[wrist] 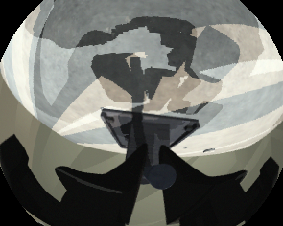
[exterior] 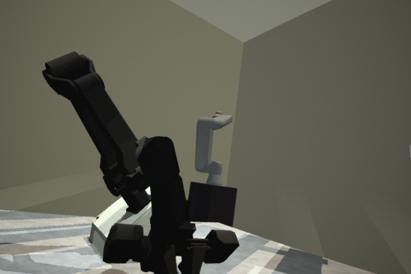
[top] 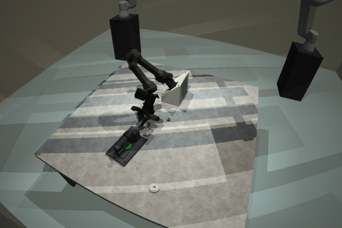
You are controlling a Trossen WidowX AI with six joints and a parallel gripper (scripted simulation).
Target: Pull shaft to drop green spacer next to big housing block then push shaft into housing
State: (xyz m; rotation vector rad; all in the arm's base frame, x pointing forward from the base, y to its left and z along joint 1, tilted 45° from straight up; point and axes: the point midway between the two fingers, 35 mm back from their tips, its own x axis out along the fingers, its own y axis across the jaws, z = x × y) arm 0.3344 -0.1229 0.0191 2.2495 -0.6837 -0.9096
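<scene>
My gripper tip is now 60 mm short of the blue-grey shaft, 20 mm to the left of it and 20 mm below it. Round my gripper tip: green spacer: 140 mm ahead, 40 mm below, 30 mm to the right.
</scene>
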